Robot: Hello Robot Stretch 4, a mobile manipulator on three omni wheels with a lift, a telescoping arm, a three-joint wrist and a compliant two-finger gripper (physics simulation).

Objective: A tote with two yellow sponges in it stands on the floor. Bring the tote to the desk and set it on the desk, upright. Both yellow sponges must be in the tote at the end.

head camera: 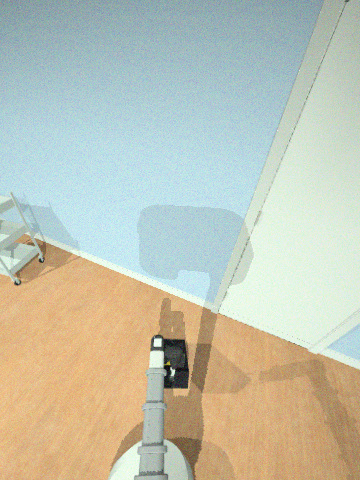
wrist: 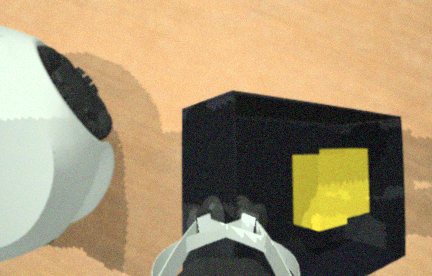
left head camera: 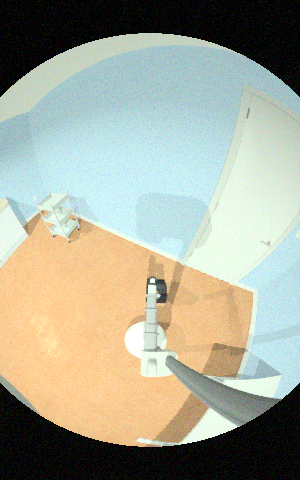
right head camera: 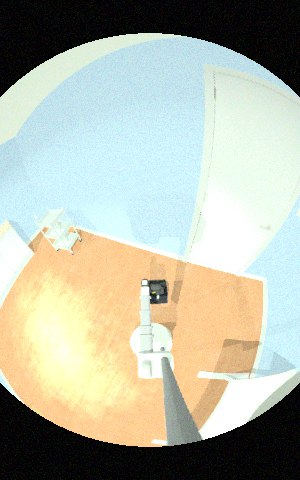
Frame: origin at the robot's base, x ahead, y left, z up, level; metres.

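Seen in the pictures: gripper, fingertip midpoint: [head camera: 171,375] [wrist: 227,211].
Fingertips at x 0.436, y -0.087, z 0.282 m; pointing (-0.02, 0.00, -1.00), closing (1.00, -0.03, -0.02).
Observation:
Offsets run from my fingertips to a thing's top centre. "*": to the spot under its first point.
The black tote [head camera: 180,380] [left head camera: 163,295] [right head camera: 164,299] [wrist: 270,135] hangs by one end wall, tilted, with its held end higher. Its shadow falls apart from it on the floor. My gripper [wrist: 227,211] is shut on that wall's rim, one fingertip on each side. In the wrist view, one yellow sponge @(0.131 m ahead, 0.002 m right, 0.102 m down) [wrist: 304,187] and another yellow sponge @(* 0.169 m ahead, 0.028 m left, 0.136 m down) [wrist: 345,167] lie pressed together inside, toward the end away from the fingers. A bit of yellow shows in the head view beside the arm. The arm and wrist hide part of the tote. The desk cannot be named for certain.
A white three-shelf cart [head camera: 25,230] [left head camera: 59,216] [right head camera: 59,231] stands by the wall at the left. A white-topped piece of furniture [left head camera: 250,387] [right head camera: 240,400] is at the lower right, possibly the desk. A door [head camera: 310,225] is at the right. My base [wrist: 30,175] is close beside the tote.

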